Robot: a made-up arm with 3 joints.
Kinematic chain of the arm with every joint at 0, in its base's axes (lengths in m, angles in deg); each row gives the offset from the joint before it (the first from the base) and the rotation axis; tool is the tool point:
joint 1: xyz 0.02 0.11 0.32 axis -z
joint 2: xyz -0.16 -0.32 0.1 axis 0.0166 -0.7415 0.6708
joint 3: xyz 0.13 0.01 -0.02 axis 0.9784 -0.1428 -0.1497
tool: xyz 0.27 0.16 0
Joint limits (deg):
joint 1: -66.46..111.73
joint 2: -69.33..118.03
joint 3: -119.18..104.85
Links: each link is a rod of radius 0.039 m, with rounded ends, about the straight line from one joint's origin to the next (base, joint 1, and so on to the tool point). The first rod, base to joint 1, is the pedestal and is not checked.
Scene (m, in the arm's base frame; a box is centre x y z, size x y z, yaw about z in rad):
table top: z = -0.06
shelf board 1: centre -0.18 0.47 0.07 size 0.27 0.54 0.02 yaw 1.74
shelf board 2: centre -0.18 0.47 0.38 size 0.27 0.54 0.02 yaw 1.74
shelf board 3: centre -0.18 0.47 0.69 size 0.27 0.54 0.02 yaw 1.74
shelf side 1: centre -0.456 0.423 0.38 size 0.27 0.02 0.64 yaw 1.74
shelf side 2: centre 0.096 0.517 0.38 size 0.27 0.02 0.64 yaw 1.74
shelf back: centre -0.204 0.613 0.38 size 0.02 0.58 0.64 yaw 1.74
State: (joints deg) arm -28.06 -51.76 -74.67
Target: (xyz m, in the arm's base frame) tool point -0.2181 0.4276 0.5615
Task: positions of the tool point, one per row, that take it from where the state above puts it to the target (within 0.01 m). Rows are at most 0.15 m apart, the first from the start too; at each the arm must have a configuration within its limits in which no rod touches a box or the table.
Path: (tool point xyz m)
1: 0.2036 -0.2173 0.0497
2: 0.2268 -0.1632 0.1017
3: 0.2387 -0.1120 0.1692
4: 0.2358 -0.0628 0.2470
5: 0.2161 -0.0138 0.3287
6: 0.1796 0.0372 0.4079
7: 0.1280 0.0923 0.4784
8: 0.0645 0.1525 0.5349
9: -0.0066 0.2179 0.5732
10: -0.0803 0.2874 0.5906
11: -0.1521 0.3584 0.5864
12: -0.2181 0.4276 0.5615

